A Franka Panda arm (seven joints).
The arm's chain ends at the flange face. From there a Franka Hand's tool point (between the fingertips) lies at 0.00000 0.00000 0.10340 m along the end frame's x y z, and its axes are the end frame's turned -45 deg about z.
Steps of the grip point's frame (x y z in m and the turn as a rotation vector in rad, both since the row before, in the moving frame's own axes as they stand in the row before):
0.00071, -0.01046, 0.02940, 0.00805, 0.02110, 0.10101
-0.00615, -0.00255, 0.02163, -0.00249, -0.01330, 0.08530
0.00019, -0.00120, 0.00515, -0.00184, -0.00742, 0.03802
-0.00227, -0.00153, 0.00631, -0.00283, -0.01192, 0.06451
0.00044, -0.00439, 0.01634, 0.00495, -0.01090, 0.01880
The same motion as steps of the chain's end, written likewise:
-0.00795, -0.00582, 0.02943, 0.02061, 0.00923, 0.10101
-0.00531, 0.00143, 0.02164, -0.01117, -0.00764, 0.08530
-0.00029, -0.00165, 0.00515, -0.00655, -0.00395, 0.03802
-0.00199, -0.00053, 0.00632, -0.01043, -0.00643, 0.06451
-0.00163, -0.00384, 0.01635, -0.00421, -0.01121, 0.01880

